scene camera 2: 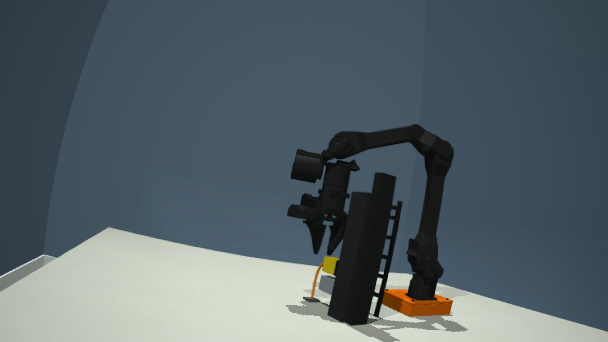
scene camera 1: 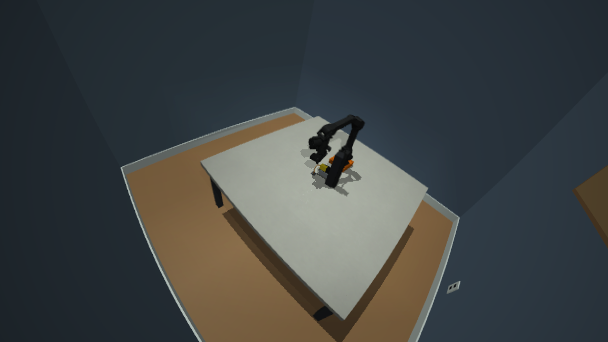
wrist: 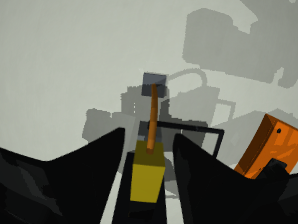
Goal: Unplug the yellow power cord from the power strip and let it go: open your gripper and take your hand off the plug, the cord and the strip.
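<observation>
The gripper [scene camera 2: 322, 254] appears in this scene and can also be seen in the wrist view [wrist: 149, 137], and a yellow plug [wrist: 148, 170] is visible too.
</observation>
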